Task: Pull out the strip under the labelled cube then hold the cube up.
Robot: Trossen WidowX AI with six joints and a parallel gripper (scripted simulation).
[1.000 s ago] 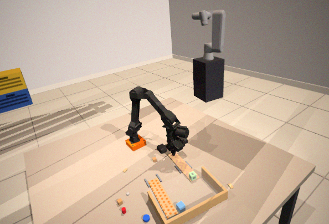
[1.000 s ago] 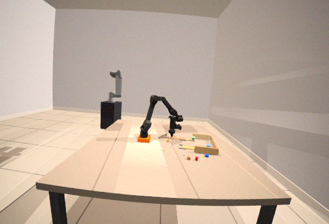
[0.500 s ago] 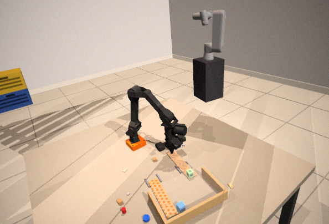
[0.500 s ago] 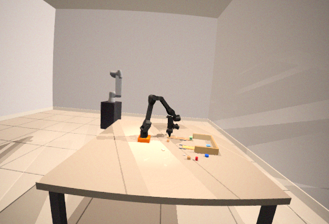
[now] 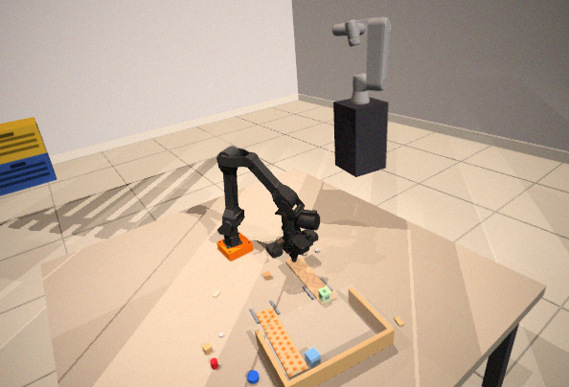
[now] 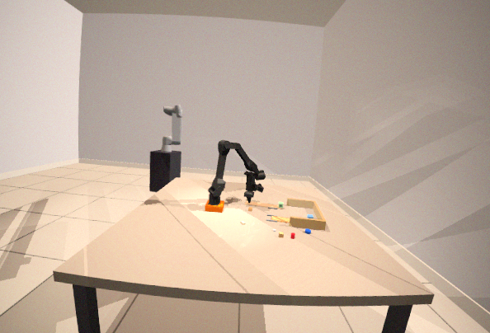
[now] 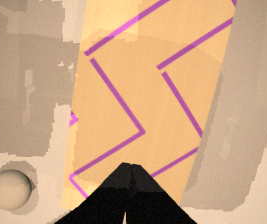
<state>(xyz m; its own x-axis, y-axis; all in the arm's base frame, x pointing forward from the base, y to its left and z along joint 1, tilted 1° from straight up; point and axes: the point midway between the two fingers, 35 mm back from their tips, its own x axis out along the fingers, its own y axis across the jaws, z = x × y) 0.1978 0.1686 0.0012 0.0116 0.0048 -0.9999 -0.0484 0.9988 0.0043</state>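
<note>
Right now the zigzag strip is 100 mm ahead of my gripper tip. From my gripper tip the other things lie so: blue disc: 360 mm ahead, 300 mm to the right; red cylinder: 380 mm to the right, 270 mm ahead, 10 mm above.
</note>
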